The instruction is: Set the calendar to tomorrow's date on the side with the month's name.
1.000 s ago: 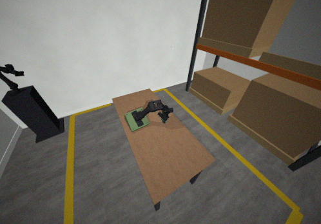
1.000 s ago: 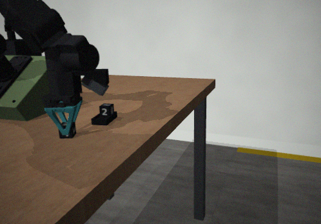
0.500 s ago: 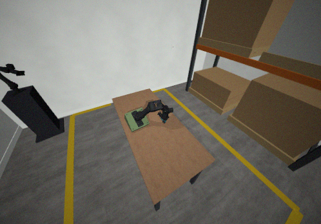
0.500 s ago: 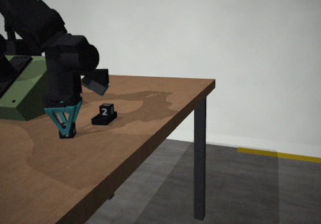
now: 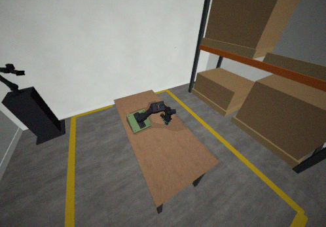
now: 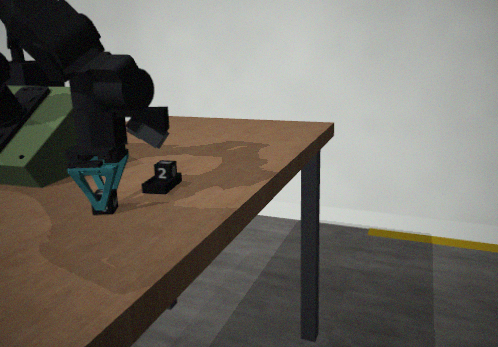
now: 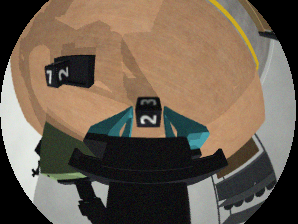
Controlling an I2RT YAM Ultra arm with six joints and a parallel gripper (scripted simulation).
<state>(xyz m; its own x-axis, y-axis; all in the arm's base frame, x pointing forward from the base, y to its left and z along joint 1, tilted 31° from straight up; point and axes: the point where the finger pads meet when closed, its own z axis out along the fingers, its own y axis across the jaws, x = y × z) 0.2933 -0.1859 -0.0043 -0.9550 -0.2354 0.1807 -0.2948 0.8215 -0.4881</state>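
The black cube lies right at my hand. Also, from my hand: black tray (13 cm to the left, 3 cm ahead, 1 cm below).
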